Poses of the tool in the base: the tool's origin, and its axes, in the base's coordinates. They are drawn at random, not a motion.
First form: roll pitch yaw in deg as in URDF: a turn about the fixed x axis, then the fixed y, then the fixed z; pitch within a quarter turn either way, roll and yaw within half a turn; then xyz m.
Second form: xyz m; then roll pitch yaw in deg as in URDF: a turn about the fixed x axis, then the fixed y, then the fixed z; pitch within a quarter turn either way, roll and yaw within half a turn. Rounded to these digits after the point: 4 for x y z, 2 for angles.
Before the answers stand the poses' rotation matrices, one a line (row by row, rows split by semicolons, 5 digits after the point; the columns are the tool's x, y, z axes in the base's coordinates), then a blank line. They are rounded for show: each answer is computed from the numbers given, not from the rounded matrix.
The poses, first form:
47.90, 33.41, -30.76, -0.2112, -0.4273, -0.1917
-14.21, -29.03, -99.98, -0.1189, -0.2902, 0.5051
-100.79, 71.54, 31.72, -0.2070, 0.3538, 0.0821
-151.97, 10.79, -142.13, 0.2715, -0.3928, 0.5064
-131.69, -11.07, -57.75, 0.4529, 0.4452, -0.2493
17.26, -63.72, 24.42, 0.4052, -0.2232, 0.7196
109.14, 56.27, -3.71, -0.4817, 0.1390, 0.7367
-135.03, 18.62, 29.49, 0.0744, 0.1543, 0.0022
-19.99, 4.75, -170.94, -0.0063, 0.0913, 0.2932
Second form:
0.71732 0.69396 -0.06226; -0.42693 0.36716 -0.82639; -0.55063 0.61937 0.55964
-0.15153 0.93409 0.32329; -0.86114 -0.28532 0.42076; 0.48527 -0.21464 0.84761
0.26934 -0.69416 -0.66752; 0.16648 -0.64914 0.74222; -0.94854 -0.31104 -0.05928
-0.77545 -0.47242 0.41893; -0.60302 0.75082 -0.26953; -0.18721 -0.46163 -0.86710
0.52369 -0.48598 0.69970; -0.82999 -0.47617 0.29048; 0.19201 -0.73286 -0.65272
0.40315 -0.63705 -0.65700; 0.18305 0.75955 -0.62416; 0.89664 0.13137 0.42282
0.55412 0.76283 -0.33324; -0.03593 -0.37803 -0.92510; -0.83166 0.52458 -0.18206
0.82488 0.15185 -0.54453; 0.46650 -0.72690 0.50397; -0.31929 -0.66974 -0.67045
-0.98413 0.17594 -0.02302; -0.15693 -0.92357 -0.34985; -0.08281 -0.34068 0.93652

-0.2112, -0.4273, -0.1917, 47.90, 33.41, -30.76
-0.1189, -0.2902, 0.5051, -14.21, -29.03, -99.98
-0.2070, 0.3538, 0.0821, -100.79, 71.54, 31.72
0.2715, -0.3928, 0.5064, -151.97, 10.79, -142.13
0.4529, 0.4452, -0.2493, -131.69, -11.07, -57.75
0.4052, -0.2232, 0.7196, 17.26, -63.72, 24.42
-0.4817, 0.1390, 0.7367, 109.14, 56.27, -3.71
0.0744, 0.1543, 0.0022, -135.03, 18.62, 29.49
-0.0063, 0.0913, 0.2932, -19.99, 4.75, -170.94

